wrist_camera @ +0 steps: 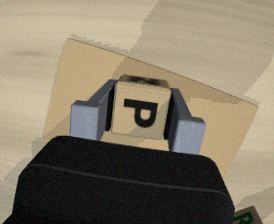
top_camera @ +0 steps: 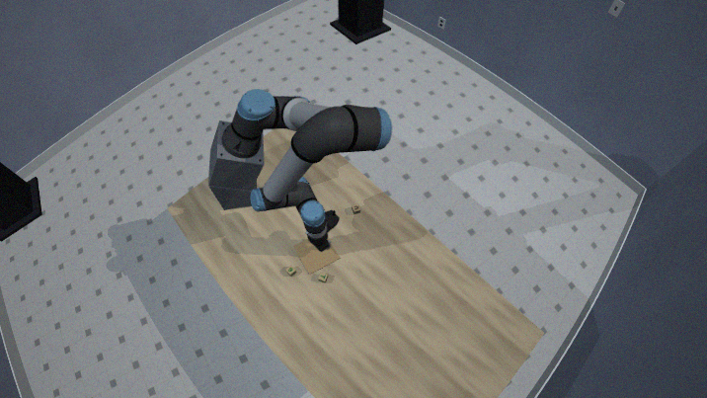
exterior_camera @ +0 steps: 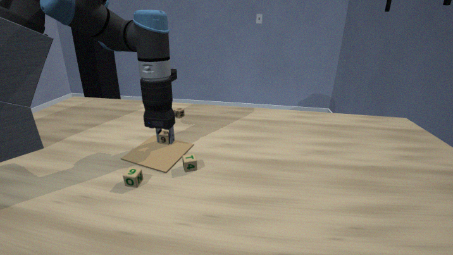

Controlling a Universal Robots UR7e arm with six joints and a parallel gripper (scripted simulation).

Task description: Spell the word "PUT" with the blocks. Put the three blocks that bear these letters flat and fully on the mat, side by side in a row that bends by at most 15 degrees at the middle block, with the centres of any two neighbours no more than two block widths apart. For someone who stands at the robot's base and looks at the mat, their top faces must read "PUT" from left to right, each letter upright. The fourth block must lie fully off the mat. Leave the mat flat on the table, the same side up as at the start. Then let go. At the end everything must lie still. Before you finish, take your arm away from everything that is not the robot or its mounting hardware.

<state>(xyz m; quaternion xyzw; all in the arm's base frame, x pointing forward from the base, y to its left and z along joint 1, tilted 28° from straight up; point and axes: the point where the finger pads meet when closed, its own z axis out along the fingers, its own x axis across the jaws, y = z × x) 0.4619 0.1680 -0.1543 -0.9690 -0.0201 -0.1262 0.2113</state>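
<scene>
The P block is right at my hand. Round my hand: tan mat 50 mm to the right, 20 mm below; O block 180 mm to the right, 20 mm ahead, 10 mm below; T block 110 mm ahead, 90 mm to the right, 10 mm below.
</scene>
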